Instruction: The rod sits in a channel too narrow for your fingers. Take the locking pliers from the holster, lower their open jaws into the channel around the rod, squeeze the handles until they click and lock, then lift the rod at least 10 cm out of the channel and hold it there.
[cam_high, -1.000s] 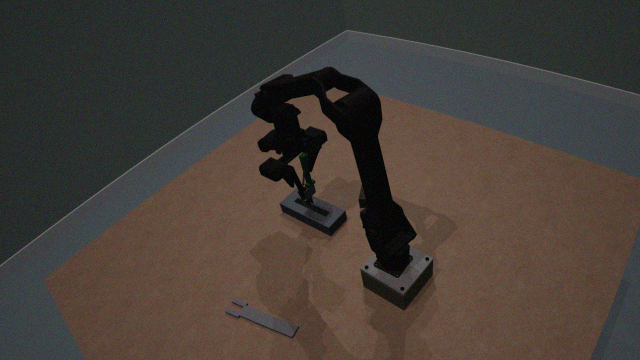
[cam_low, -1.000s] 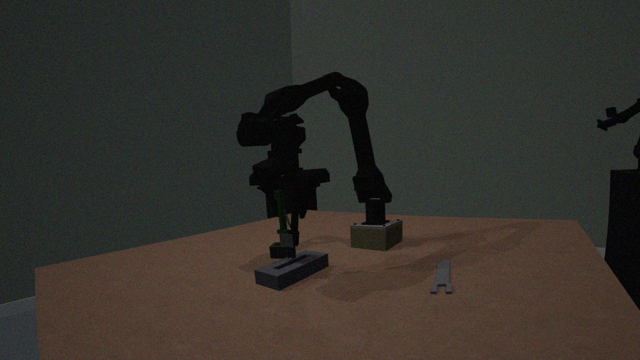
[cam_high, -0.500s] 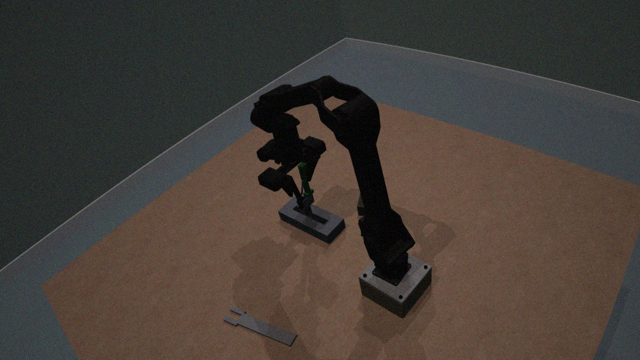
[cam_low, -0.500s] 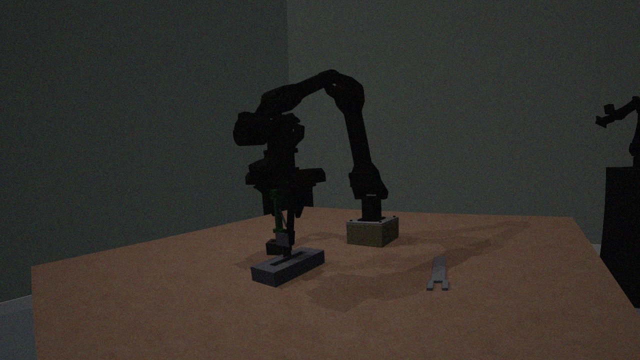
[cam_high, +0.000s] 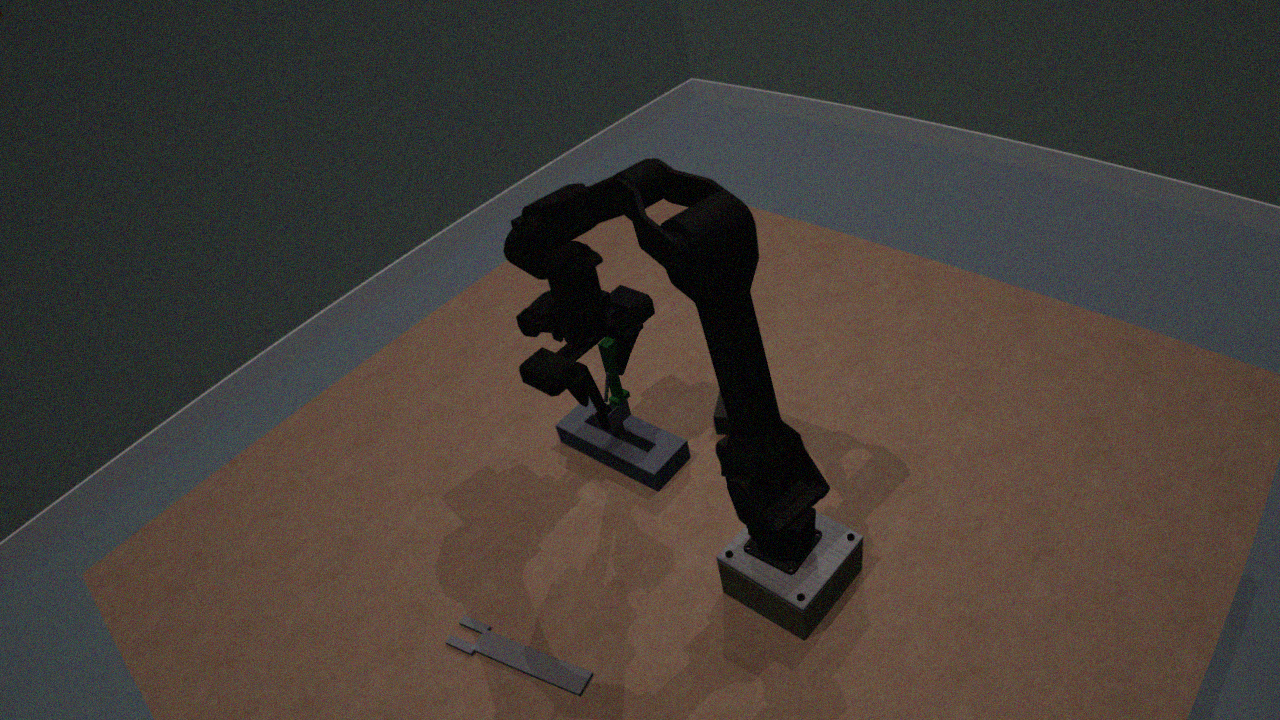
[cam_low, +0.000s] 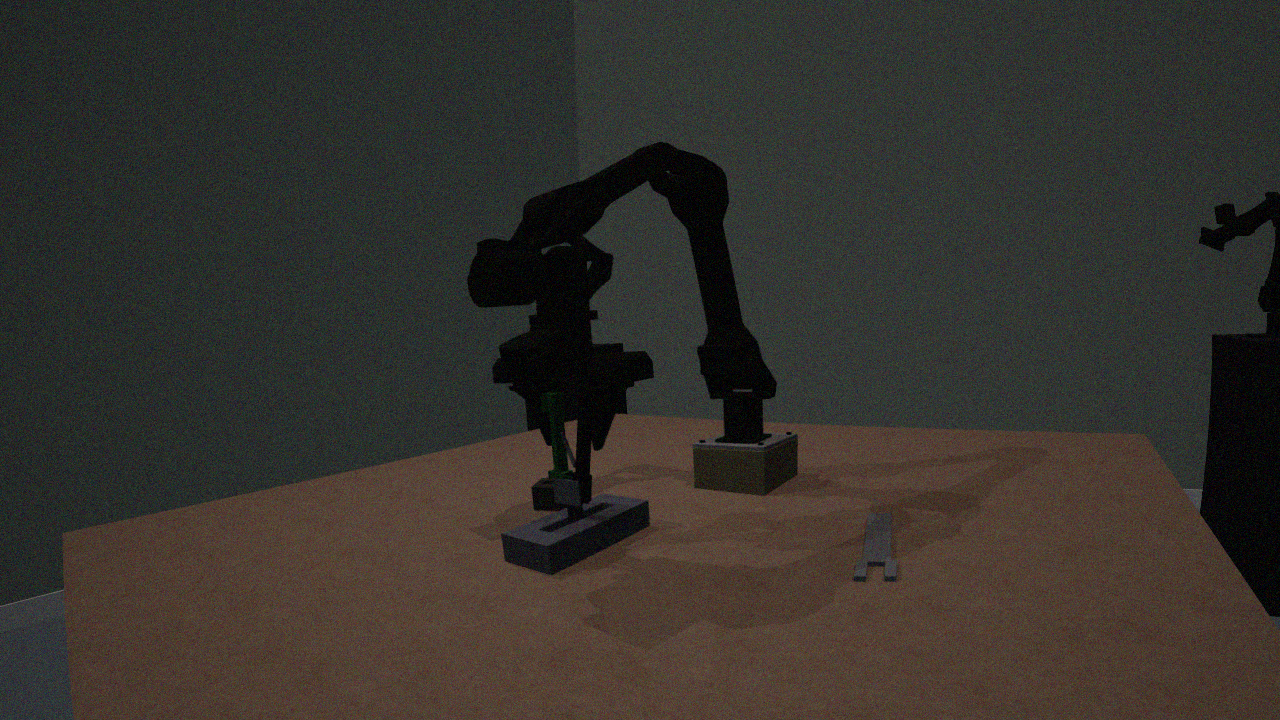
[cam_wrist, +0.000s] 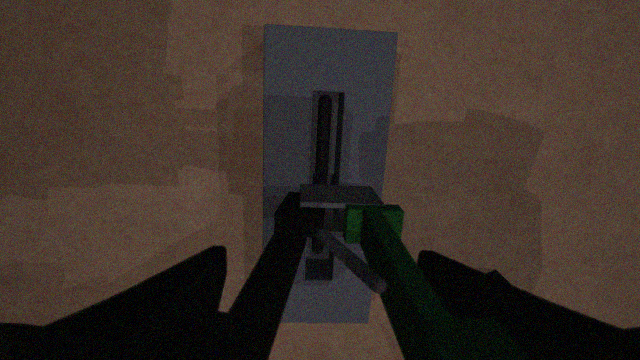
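Right now the grey channel block is 100 mm below my gripper tip. From my gripper tip the other things lie so: flat grey forked plate (320 mm to the left, 110 mm below, 80 mm behind); dark holster (130 mm to the right, 110 mm below, 110 mm behind); dark rod (110 mm below).
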